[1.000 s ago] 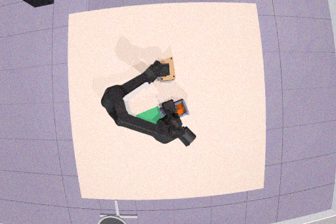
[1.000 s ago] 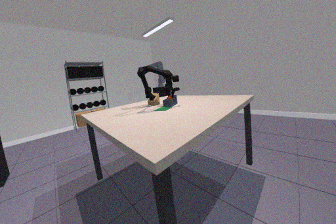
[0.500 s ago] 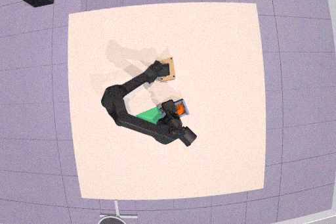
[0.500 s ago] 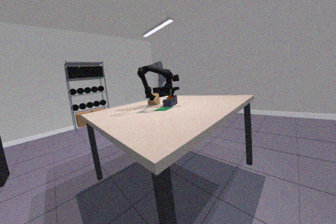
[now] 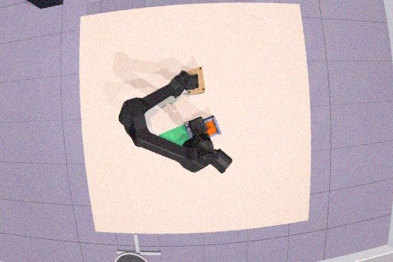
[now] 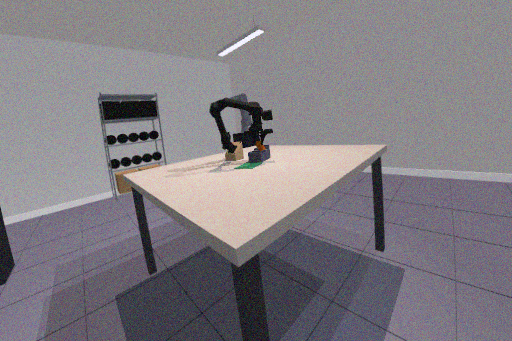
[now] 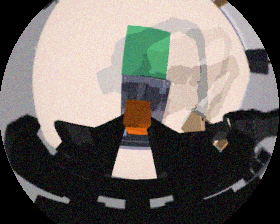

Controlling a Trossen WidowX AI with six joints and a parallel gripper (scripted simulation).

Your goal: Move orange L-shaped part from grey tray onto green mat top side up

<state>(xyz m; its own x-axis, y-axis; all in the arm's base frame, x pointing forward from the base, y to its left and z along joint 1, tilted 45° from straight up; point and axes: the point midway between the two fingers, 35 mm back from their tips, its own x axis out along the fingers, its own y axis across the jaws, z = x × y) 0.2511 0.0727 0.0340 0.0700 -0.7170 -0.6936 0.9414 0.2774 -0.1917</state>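
The green mat lies 140 mm to the right of my gripper tip, 110 mm below it and 30 mm ahead of it. The rest, counted from my gripper tip: orange L-shaped part (30 mm to the left, 30 mm below, 30 mm behind).
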